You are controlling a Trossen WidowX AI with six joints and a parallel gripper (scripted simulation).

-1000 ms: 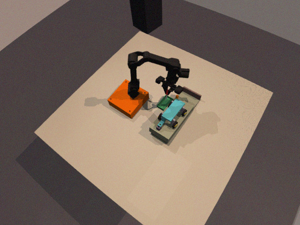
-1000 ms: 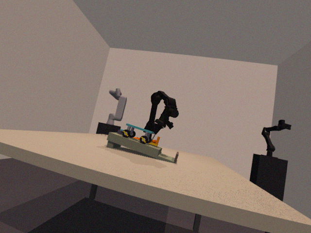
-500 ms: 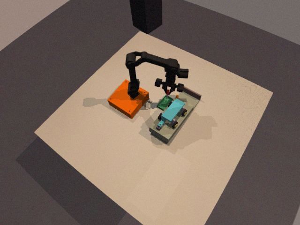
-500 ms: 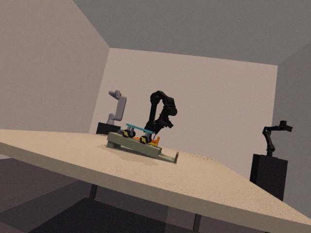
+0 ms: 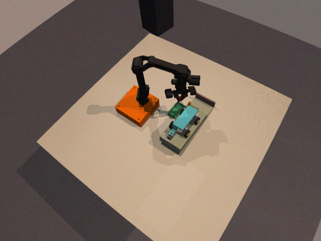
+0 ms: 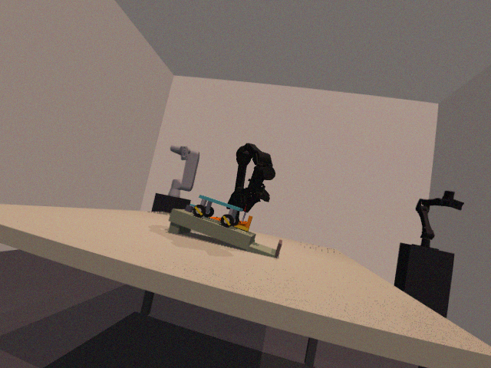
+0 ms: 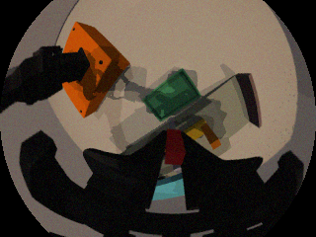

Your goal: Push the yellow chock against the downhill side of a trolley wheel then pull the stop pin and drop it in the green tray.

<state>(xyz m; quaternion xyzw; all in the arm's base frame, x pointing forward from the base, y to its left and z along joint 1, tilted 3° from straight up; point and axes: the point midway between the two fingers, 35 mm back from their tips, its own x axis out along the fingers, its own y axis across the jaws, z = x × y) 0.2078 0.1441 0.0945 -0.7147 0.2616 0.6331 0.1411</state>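
The green tray is 140 mm below my gripper tip and 20 mm behind it. From my gripper tip the other things lie so: trolley 120 mm ahead, 80 mm to the right, 20 mm below; yellow chock 50 mm below, 50 mm ahead, 20 mm to the left; red-headed stop pin right at my gripper tip.
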